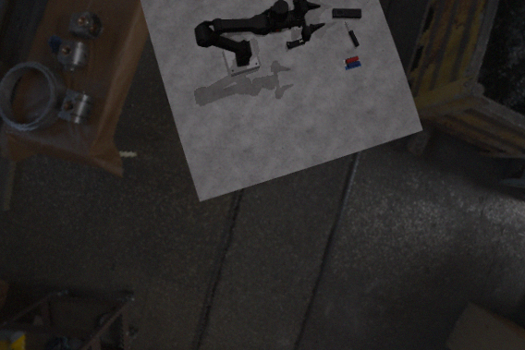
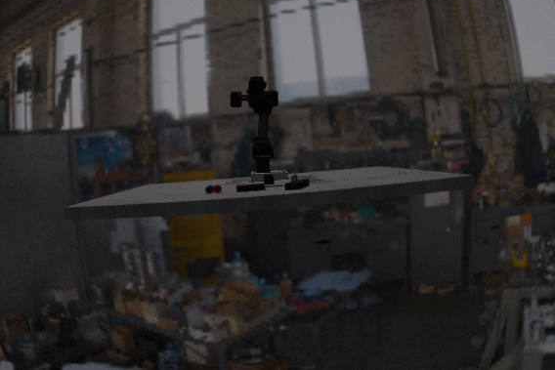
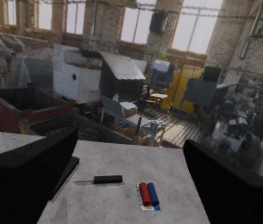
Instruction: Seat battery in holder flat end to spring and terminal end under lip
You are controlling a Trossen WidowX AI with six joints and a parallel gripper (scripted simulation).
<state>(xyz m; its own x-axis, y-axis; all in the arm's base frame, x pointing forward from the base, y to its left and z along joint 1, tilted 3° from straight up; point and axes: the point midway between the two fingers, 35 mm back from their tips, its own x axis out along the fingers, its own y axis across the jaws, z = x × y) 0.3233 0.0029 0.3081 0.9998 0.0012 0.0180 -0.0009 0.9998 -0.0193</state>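
Now: gripper tip 320 mm above the battery, 160 mm past it and 130 mm to the right of it. From my gripper tip the other things lie so: black bar: 320 mm below, 250 mm ahead, 160 mm to the left; then white block: 320 mm below, 220 mm ahead, 120 mm to the right.
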